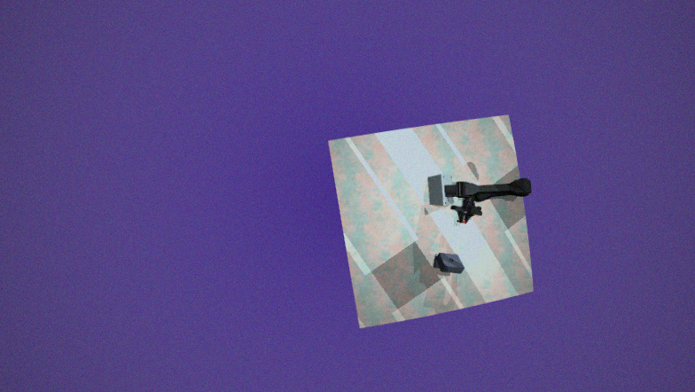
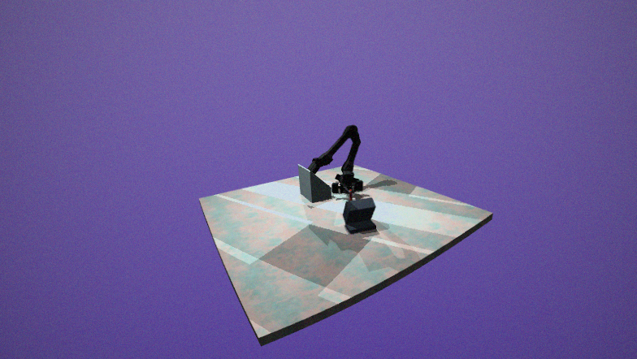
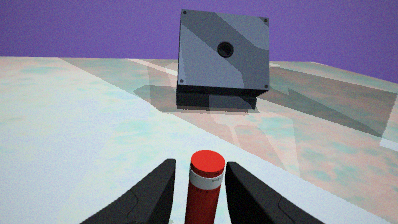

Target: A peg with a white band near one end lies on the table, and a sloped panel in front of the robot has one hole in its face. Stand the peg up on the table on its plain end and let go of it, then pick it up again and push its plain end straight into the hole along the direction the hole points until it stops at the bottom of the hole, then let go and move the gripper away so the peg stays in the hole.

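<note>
My gripper tip is 1 cm above the red peg. Round my gripper tip: sloped grey panel 24 cm ahead, 12 cm to the right, 1 cm above.
</note>
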